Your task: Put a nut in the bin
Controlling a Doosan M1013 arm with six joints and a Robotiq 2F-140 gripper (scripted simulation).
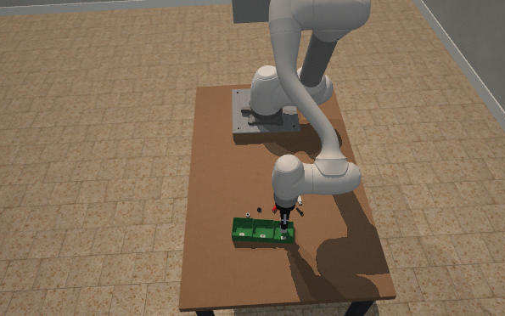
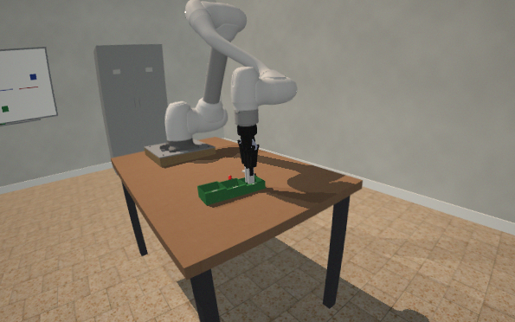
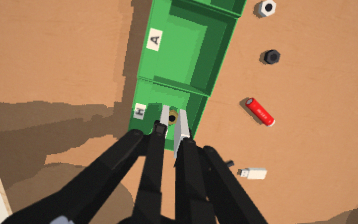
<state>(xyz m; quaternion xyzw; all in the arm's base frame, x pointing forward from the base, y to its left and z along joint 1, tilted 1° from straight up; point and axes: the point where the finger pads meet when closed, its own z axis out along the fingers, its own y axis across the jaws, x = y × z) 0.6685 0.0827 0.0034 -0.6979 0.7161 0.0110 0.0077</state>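
Now: hand 30 mm above the brass-coloured nut. From my hand the other things lie so: red cylinder: 120 mm behind, 30 mm to the right, 50 mm below; black bolt: 100 mm behind, 80 mm to the left, 50 mm below; green bin strip: 10 mm ahead, 80 mm to the right, 30 mm below.
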